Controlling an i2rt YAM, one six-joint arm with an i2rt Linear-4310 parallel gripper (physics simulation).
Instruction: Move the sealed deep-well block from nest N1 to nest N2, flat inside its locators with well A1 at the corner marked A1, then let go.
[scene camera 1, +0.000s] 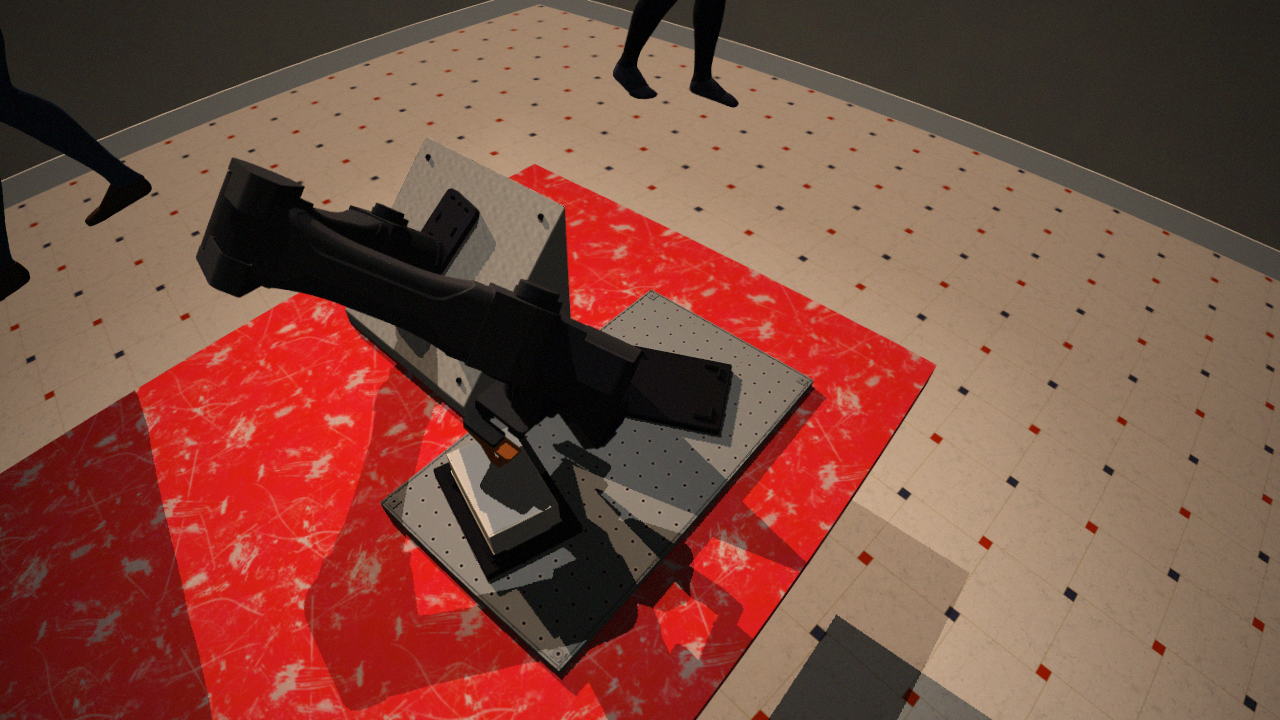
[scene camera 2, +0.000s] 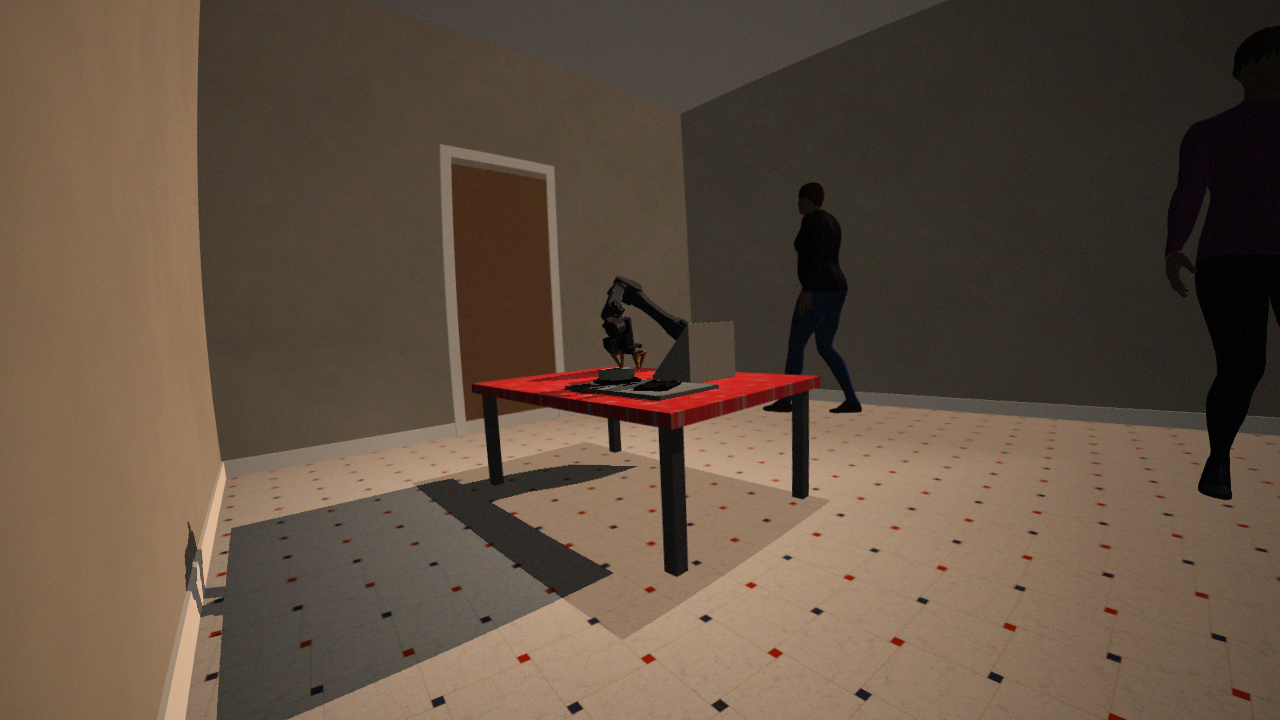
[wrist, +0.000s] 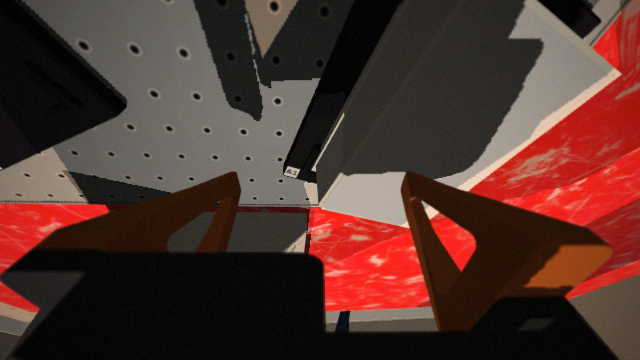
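Where they show: gripper, fingertip midpoint: (scene camera 1: 522, 438) (scene camera 2: 630, 369) (wrist: 320, 180); arm's base at its link origin: (scene camera 1: 430, 258) (scene camera 2: 697, 348).
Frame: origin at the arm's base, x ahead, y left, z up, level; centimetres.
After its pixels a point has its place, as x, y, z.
Observation:
The sealed block (scene camera 1: 523, 501) {37.5, -11.7, -5.9} (scene camera 2: 615, 374) {36.2, -8.2, -7.8} (wrist: 425, 100) {36.0, -9.6, -5.9}, pale on top with grey sides, sits in a black nest (scene camera 1: 477, 539) {35.7, -17.5, -10.1} (wrist: 325, 117) {32.0, -6.6, -10.1}, which I take as N1. An A1 label (wrist: 291, 171) {27.0, -5.1, -10.1} shows at that nest's corner. The other black nest, taken as N2 (scene camera 1: 680, 394) {35.9, 15.2, -10.1} (scene camera 2: 660, 385) {37.4, 21.6, -9.7} (wrist: 55, 90) {31.2, 8.0, -9.7}, is empty; its marked corner is not readable. My gripper (scene camera 2: 631, 365) {30.2, -6.4, -6.3} (wrist: 320, 180) {30.2, -6.4, -6.3} is open, with orange fingers wide apart. It hangs above the block's near end, and in the wrist view its right fingertip overlaps the block's pale top. One finger is hidden in scene camera 1.
Both nests stand on a perforated grey plate (scene camera 1: 760, 376) {40.6, 27.0, -11.3} (wrist: 210, 112) {30.3, 0.8, -11.3}. A grey upright bracket (scene camera 1: 528, 232) {13.0, 8.6, 7.2} (scene camera 2: 713, 349) {1.0, 10.9, -0.1} stands beside the plate on the red table (scene camera 1: 268, 402) {-3.1, -28.1, -12.6} (scene camera 2: 778, 385) {0.1, 42.1, -12.6}. The dark arm (scene camera 1: 402, 286) {32.2, -15.9, 23.7} passes over the plate. People stand beyond the table.

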